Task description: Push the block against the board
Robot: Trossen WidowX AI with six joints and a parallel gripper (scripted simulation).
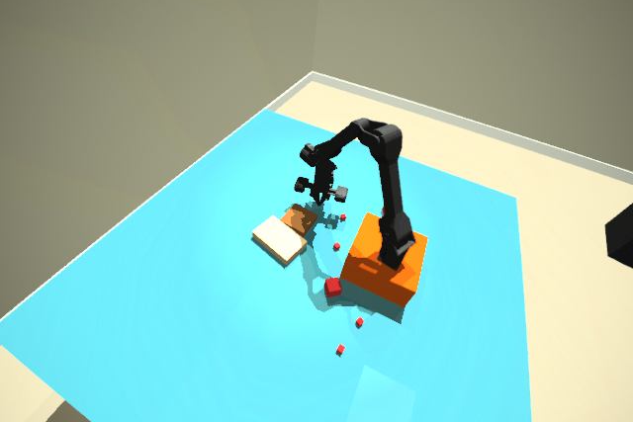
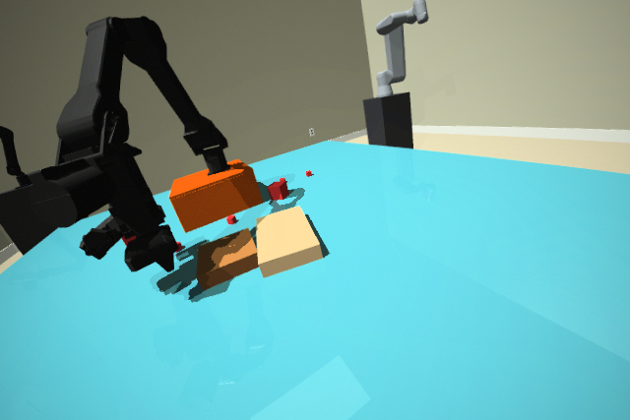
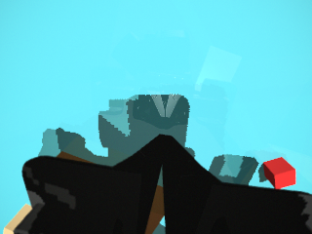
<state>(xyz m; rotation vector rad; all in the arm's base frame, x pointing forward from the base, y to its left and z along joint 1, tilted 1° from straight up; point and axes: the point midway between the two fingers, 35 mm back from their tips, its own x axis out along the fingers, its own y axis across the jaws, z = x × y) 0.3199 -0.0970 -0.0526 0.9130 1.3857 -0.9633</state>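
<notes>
Now: the square block 20 mm ahead of my gripper tip and 100 mm to the left of it. Also, from my gripper tip: tan board: 10 mm ahead, 210 mm to the left.
</notes>
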